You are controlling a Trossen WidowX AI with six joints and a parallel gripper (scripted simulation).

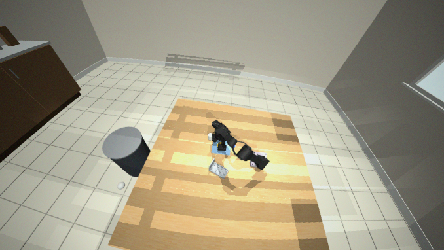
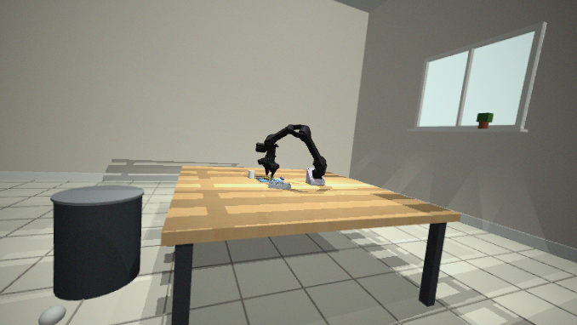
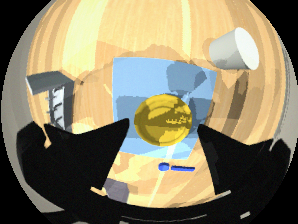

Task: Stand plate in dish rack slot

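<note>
Right now the yellow plate is 1 cm below my gripper tip. The rest, counted from my gripper tip: white cup (11 cm ahead, 6 cm to the right); light blue cloth (2 cm below, 1 cm to the left); blue spoon (11 cm behind, 5 cm to the right, 2 cm below).
</note>
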